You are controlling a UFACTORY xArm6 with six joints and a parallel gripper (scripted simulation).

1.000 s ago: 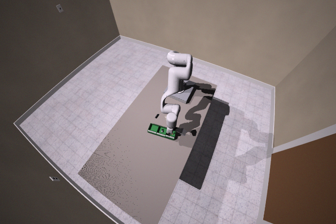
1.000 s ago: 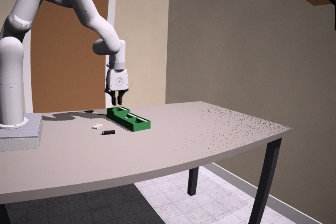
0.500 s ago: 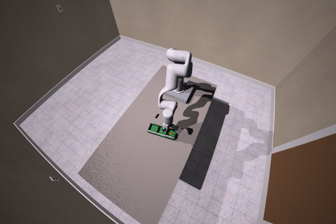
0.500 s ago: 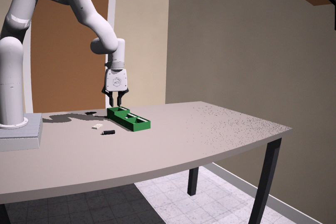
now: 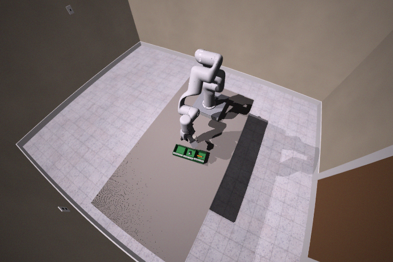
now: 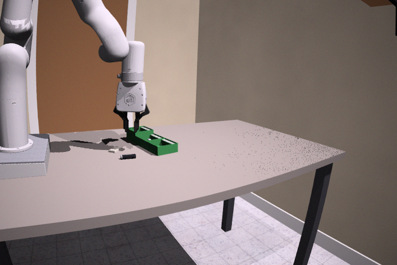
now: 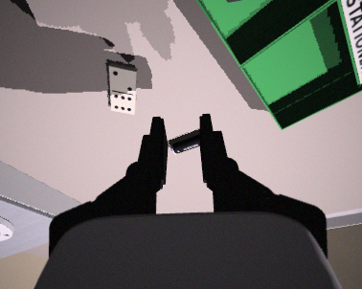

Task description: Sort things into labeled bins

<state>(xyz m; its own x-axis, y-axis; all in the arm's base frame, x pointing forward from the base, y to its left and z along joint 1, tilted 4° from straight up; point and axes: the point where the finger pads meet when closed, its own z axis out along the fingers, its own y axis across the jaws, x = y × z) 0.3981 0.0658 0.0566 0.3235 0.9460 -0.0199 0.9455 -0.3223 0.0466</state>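
Right now my hand is 9 cm above the black battery, 7 cm to the left of it and 2 cm past it. The rest, counted from my hand: white domino: 9 cm below, 6 cm behind, 2 cm to the left; black nut: 8 cm below, 6 cm to the left, 6 cm ahead; green three-bin tray: 8 cm ahead, 7 cm below, 6 cm to the left.
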